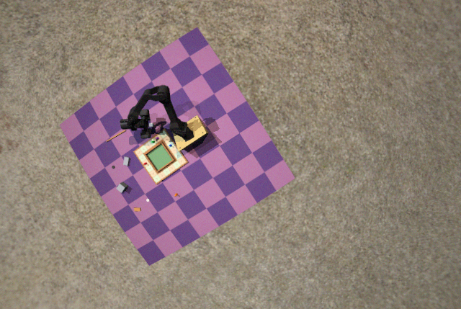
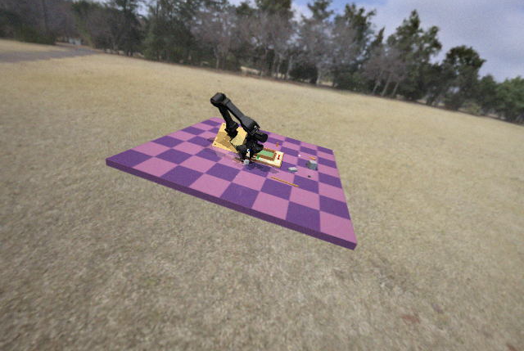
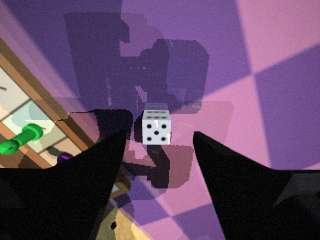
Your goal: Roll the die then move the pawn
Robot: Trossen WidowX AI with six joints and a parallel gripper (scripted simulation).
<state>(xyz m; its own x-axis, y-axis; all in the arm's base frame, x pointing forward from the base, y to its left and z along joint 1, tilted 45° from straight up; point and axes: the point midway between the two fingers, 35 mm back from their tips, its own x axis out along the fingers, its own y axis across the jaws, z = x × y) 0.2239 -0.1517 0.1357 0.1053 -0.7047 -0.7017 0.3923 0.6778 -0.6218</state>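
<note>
Right now the white die is 2 cm below my gripper tip. From my gripper tip the other things lie so: green tray (23 cm to the left, 5 cm ahead, 3 cm below).
</note>
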